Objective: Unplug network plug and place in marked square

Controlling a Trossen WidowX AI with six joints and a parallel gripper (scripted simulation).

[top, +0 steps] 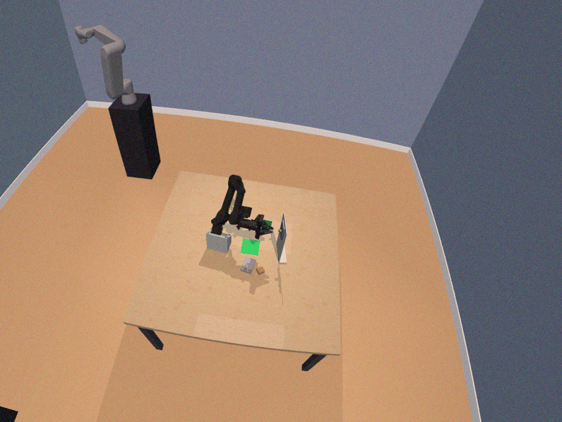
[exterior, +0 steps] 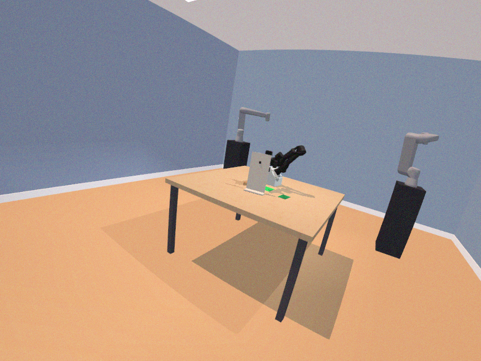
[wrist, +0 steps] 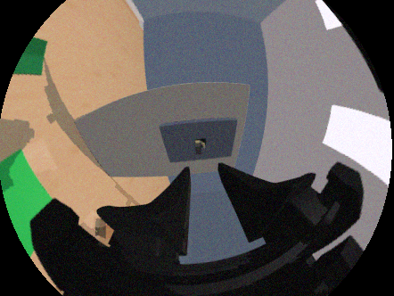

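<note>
My gripper tip is now 5 cm short of the tan network plug and 1 cm to the right of it. The rest, counted from my gripper tip: grey box (25 cm below, 12 cm to the right, 12 cm behind); bright green square (26 cm below, 13 cm behind, 3 cm to the left); socket panel (10 cm below, 7 cm ahead, 1 cm to the left).
</note>
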